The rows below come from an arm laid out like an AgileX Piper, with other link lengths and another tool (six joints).
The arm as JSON. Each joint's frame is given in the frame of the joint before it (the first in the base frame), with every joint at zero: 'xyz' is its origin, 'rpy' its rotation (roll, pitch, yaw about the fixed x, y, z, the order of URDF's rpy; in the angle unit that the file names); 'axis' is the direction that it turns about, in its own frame. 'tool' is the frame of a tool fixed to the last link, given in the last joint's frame.
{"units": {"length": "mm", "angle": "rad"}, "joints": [
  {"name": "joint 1", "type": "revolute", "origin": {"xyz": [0.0, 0.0, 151.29], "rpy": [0.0, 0.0, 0.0]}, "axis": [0.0, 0.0, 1.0]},
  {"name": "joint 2", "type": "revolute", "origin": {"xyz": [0.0, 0.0, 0.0], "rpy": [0.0, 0.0, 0.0]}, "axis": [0.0, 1.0, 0.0]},
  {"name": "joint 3", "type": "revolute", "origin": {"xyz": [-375.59, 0.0, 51.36], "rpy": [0.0, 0.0, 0.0]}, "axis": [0.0, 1.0, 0.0]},
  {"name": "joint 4", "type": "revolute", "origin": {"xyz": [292.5, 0.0, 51.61], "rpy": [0.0, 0.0, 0.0]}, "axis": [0.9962, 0.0, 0.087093]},
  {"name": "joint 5", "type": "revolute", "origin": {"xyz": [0.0, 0.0, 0.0], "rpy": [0.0, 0.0, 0.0]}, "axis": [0.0, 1.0, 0.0]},
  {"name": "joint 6", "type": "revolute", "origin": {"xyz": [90.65, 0.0, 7.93], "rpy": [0.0, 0.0, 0.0]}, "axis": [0.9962, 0.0, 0.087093]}
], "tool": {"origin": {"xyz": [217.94, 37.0, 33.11], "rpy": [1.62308, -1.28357, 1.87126]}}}
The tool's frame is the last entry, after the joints.
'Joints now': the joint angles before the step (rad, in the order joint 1, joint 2, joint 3, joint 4, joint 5, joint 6). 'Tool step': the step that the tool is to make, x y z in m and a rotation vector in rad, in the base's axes. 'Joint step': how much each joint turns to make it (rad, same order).
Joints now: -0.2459 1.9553 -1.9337 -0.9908 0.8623 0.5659
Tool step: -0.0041 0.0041 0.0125 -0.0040 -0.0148 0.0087
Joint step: 0.0020 -0.0227 0.0069 0.0037 -0.0053 -0.0054
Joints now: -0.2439 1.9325 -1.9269 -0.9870 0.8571 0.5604
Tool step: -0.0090 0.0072 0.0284 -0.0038 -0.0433 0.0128
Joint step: 0.0021 -0.0455 0.0069 0.0094 -0.0107 -0.0025
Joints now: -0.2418 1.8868 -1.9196 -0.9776 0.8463 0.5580
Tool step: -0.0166 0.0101 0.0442 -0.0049 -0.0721 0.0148
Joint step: 0.0020 -0.0688 0.0068 0.0128 -0.0141 0.0021
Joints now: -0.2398 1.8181 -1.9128 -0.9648 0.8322 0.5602
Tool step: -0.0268 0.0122 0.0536 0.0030 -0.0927 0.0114
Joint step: 0.0011 -0.0860 0.0029 0.0243 -0.0073 0.0034
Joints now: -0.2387 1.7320 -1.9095 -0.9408 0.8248 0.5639
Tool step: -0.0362 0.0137 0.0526 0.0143 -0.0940 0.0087
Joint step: 0.0001 -0.0944 0.0004 0.0398 0.0060 -0.0042
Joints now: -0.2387 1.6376 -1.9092 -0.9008 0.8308 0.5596
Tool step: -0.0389 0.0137 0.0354 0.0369 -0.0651 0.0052
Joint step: -0.0001 -0.0869 -0.0003 0.0626 0.0327 -0.0202
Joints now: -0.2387 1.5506 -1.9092 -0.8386 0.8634 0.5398
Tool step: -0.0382 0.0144 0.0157 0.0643 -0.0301 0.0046
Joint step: 0.0001 -0.0777 -0.0002 0.0843 0.0650 -0.0330
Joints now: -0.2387 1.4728 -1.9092 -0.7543 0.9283 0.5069
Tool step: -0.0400 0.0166 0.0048 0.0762 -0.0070 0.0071
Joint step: 0.0000 -0.0771 0.0001 0.0893 0.0893 -0.0380
